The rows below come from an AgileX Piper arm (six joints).
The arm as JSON. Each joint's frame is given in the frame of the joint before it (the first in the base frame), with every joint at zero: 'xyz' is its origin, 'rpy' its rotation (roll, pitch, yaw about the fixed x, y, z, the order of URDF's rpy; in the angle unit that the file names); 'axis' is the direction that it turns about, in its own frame. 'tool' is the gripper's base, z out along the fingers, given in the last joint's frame.
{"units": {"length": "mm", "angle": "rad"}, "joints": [
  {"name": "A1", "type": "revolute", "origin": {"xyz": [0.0, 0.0, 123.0], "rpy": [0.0, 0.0, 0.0]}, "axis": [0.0, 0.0, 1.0]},
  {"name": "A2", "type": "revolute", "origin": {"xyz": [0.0, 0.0, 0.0], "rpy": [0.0, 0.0, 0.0]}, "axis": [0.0, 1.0, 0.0]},
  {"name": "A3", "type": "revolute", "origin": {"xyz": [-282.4, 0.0, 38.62], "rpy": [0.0, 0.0, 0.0]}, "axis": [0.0, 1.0, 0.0]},
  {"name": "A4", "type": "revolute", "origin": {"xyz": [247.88, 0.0, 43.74], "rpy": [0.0, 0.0, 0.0]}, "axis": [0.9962, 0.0, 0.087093]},
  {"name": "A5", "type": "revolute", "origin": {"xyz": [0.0, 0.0, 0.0], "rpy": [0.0, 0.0, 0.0]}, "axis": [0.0, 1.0, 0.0]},
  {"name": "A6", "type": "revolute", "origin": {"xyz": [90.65, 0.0, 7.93], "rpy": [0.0, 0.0, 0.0]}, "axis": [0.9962, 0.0, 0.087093]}
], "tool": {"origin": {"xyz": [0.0, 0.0, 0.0], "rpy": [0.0, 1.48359, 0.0]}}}
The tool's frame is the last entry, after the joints.
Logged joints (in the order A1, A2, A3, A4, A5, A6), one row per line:
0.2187 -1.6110 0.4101 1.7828 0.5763 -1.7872
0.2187 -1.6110 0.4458 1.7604 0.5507 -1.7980
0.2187 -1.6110 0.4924 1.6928 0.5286 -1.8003
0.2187 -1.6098 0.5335 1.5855 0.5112 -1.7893
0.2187 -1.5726 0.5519 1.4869 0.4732 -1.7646
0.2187 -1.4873 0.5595 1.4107 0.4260 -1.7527
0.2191 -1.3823 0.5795 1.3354 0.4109 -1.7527
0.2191 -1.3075 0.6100 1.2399 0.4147 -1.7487
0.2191 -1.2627 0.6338 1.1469 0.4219 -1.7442
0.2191 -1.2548 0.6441 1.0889 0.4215 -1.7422
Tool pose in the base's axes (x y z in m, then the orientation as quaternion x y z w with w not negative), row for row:
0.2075 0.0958 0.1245 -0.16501 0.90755 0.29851 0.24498
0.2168 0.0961 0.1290 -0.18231 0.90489 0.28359 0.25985
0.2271 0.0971 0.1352 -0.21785 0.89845 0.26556 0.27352
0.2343 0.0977 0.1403 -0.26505 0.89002 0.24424 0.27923
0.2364 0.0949 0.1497 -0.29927 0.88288 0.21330 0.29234
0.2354 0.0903 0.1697 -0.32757 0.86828 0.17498 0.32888
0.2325 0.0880 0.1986 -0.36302 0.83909 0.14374 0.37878
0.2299 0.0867 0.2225 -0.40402 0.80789 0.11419 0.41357
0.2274 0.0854 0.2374 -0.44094 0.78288 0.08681 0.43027
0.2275 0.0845 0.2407 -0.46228 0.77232 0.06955 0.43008
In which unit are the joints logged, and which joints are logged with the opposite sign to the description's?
The joints are logged in radians. Opposite sign: A2, A3.
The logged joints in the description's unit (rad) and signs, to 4 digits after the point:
0.2187 1.6110 -0.4101 1.7828 0.5763 -1.7872
0.2187 1.6110 -0.4458 1.7604 0.5507 -1.7980
0.2187 1.6110 -0.4924 1.6928 0.5286 -1.8003
0.2187 1.6098 -0.5335 1.5855 0.5112 -1.7893
0.2187 1.5726 -0.5519 1.4869 0.4732 -1.7646
0.2187 1.4873 -0.5595 1.4107 0.4260 -1.7527
0.2191 1.3823 -0.5795 1.3354 0.4109 -1.7527
0.2191 1.3075 -0.6100 1.2399 0.4147 -1.7487
0.2191 1.2627 -0.6338 1.1469 0.4219 -1.7442
0.2191 1.2548 -0.6441 1.0889 0.4215 -1.7422

